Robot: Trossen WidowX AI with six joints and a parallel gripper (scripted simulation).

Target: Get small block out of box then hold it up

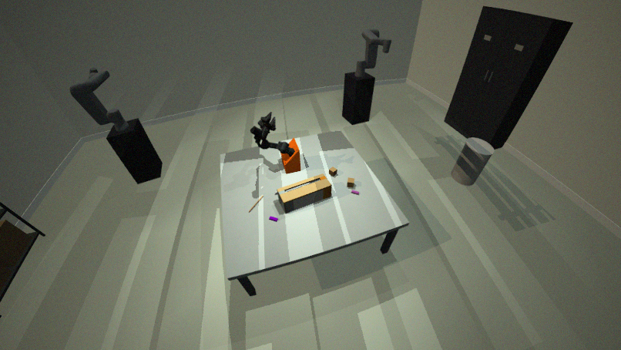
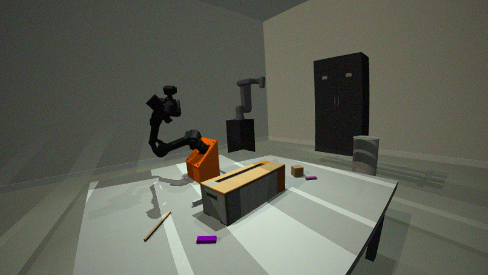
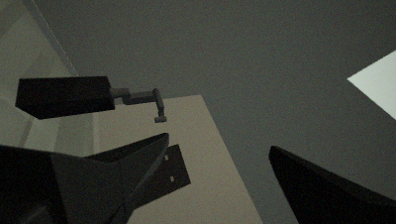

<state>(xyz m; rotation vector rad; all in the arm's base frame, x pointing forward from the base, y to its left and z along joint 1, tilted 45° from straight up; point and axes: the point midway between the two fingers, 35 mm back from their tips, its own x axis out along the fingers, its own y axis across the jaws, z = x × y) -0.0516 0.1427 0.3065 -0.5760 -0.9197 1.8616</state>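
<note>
The tan block lies 45 cm ahead of my gripper tip, 42 cm below it and 6 cm to the left of it. The rest, counted from my gripper tip: thin wooden stick: 50 cm below, 38 cm ahead, 32 cm to the right; box: 45 cm below, 44 cm ahead, 5 cm to the left; brown cube: 50 cm ahead, 48 cm below, 45 cm to the left.
</note>
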